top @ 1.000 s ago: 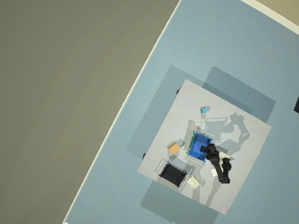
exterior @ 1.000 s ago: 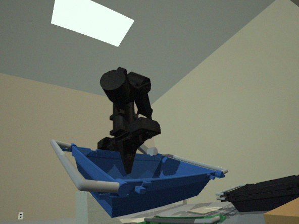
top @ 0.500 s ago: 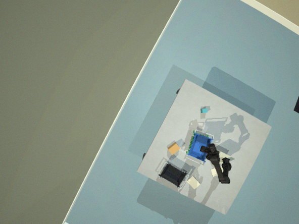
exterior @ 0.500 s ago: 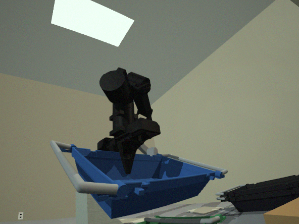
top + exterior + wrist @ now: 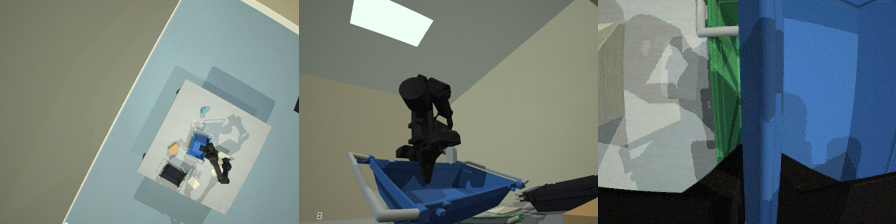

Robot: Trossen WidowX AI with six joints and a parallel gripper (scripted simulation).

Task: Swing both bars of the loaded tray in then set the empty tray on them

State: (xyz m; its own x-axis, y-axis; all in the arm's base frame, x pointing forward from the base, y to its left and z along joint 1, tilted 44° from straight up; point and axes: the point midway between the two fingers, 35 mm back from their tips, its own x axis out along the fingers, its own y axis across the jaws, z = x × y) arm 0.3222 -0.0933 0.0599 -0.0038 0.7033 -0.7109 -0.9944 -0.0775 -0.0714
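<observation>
The blue tray is 80 mm ahead of my gripper tip and 10 mm to the left of it. Round my gripper tip: orange block 280 mm ahead, 170 mm to the left, 130 mm below; then cyan block 400 mm to the right, 130 mm below, 130 mm ahead.
</observation>
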